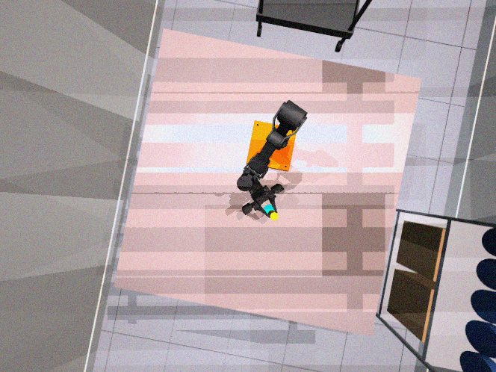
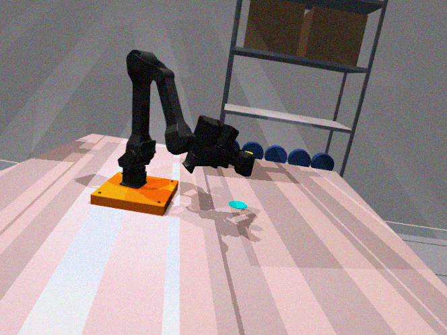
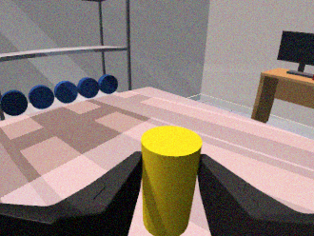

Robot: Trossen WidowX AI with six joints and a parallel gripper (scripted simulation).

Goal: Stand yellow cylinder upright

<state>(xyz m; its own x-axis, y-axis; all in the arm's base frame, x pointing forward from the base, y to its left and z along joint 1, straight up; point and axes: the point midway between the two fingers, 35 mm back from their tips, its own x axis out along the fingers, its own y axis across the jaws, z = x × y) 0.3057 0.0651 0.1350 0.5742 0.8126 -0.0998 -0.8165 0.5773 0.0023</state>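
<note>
Now: gripper tip 16 cm above the cyan circle. Also, from my gripper tip: yellow cylinder: 2 cm below.
</note>
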